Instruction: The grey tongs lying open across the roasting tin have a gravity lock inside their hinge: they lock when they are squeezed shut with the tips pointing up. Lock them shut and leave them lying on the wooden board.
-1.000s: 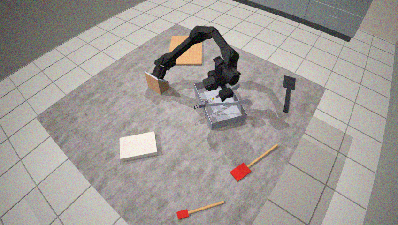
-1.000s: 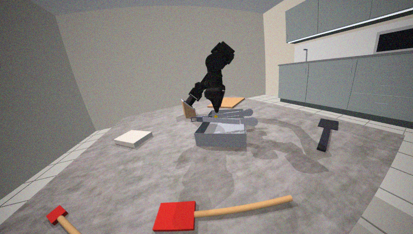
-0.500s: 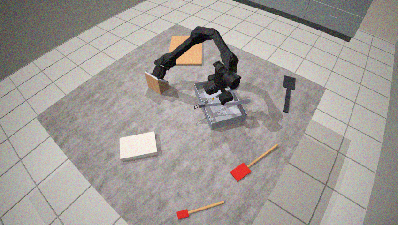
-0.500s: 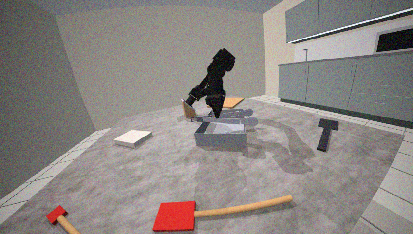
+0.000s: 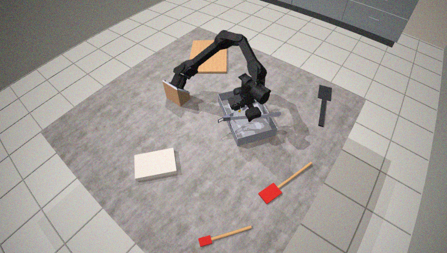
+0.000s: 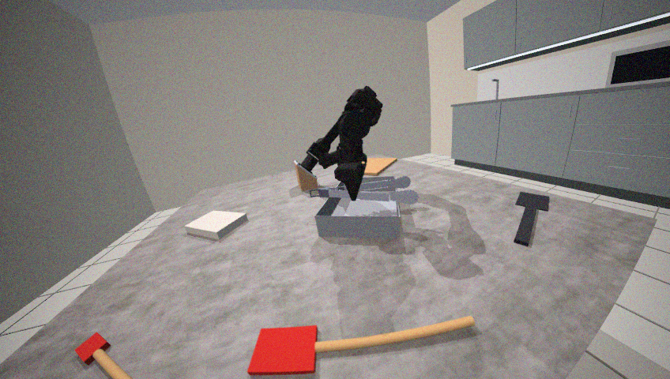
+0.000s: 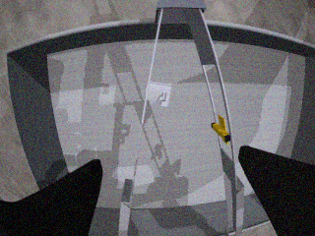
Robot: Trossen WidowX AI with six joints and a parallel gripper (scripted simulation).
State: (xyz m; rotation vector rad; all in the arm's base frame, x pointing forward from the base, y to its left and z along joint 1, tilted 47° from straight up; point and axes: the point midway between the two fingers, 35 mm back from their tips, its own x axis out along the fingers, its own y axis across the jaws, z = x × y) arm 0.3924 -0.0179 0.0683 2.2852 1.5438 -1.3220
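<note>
My gripper tip is now 40 mm above the grey roasting tin, 30 mm to the right of it and 20 mm past it. Also, from my gripper tip: white block 420 mm to the right, 210 mm behind, 50 mm below; then yellow lock slider 30 mm behind, 10 mm above; then black spatula 370 mm to the left, 290 mm ahead, 60 mm below.
</note>
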